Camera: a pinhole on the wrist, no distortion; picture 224 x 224 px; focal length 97.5 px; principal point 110.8 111.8 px. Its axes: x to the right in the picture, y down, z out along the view. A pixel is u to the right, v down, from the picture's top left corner.
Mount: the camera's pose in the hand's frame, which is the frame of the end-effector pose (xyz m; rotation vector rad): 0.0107 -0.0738 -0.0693 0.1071 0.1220 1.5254
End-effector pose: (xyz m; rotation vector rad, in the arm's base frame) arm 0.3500 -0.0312 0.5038 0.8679 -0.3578 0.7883
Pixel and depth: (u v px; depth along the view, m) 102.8 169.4 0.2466
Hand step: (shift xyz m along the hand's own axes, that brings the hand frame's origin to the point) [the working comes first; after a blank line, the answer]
In the camera's frame: -0.0202 0.1457 0.2466

-0.0980 -0.0862 0.1962
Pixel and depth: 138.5 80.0 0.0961
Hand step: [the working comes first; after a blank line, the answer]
In the camera's frame: 0.0273 -0.0313 0.0961

0.0569 -0.0473 0.0208
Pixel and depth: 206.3 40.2 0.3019
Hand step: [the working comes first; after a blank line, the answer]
In the camera's frame: 0.2957 -0.2217 0.3019

0.2863 0.2141 0.1933
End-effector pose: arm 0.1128 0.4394 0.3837 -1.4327 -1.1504 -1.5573
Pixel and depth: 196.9 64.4 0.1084
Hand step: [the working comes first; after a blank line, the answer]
In the camera's frame: 0.0957 -0.0527 0.1084

0.0826 0.0203 0.0290
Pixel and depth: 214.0 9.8 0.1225
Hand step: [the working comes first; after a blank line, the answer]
In the camera's frame: 0.1297 -0.1282 0.1225

0.1607 0.0510 0.0315
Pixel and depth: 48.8 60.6 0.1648
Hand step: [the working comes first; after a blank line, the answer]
In the camera's frame: -0.1048 -0.0865 0.1648

0.1160 -0.1812 0.0824
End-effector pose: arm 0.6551 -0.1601 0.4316 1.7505 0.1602 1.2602
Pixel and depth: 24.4 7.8 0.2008
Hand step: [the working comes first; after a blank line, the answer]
In the camera's frame: -0.1779 -0.2142 0.2008

0.2444 -0.2595 0.1003
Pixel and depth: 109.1 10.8 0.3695
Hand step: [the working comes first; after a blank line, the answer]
In the camera's frame: -0.0064 -0.3828 0.3695

0.4428 -0.0943 0.2404
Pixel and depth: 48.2 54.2 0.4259
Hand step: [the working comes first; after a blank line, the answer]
In the camera's frame: -0.2734 -0.2516 0.4259

0.3104 -0.3551 0.3187
